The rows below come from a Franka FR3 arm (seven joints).
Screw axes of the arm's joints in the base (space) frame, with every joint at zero. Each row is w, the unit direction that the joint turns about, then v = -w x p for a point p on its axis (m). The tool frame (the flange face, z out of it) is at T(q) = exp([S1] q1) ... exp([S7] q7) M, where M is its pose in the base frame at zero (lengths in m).
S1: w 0 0 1 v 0 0 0
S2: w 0 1 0 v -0.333 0 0
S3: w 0 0 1 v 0 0 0
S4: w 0 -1 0 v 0.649 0 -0.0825
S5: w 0 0 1 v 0 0 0
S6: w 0 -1 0 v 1.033 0 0
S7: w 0 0 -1 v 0 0.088 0
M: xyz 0.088 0 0.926 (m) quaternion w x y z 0 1 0 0
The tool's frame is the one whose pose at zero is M.
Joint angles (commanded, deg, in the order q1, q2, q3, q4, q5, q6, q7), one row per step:
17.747, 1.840, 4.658, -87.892, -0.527, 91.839, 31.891
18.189, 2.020, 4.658, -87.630, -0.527, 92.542, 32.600
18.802, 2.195, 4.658, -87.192, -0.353, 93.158, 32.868
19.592, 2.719, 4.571, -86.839, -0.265, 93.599, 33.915
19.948, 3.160, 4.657, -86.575, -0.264, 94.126, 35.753
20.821, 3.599, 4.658, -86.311, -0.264, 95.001, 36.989
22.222, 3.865, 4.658, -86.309, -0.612, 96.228, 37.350
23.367, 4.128, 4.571, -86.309, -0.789, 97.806, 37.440
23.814, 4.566, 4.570, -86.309, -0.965, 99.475, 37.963
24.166, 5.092, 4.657, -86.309, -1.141, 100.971, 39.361
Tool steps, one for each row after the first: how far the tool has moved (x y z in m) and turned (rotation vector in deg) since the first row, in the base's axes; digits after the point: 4 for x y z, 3 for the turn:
0.0004, 0.0049, 0.0015, 0.346, -0.712, -0.262
-0.0001, 0.0115, 0.0044, 0.883, -1.439, 0.085
0.0004, 0.0194, 0.0029, 1.170, -1.612, -0.258
0.0016, 0.0246, 0.0015, 1.457, -1.874, -1.652
0.0015, 0.0341, 0.0008, 1.882, -2.450, -2.011
-0.0014, 0.0479, 0.0002, 2.085, -3.424, -0.954
-0.0026, 0.0591, 0.0003, 2.596, -4.640, 0.035
-0.0002, 0.0651, -0.0013, 3.117, -5.764, -0.015
0.0023, 0.0711, -0.0040, 3.627, -6.611, -0.941

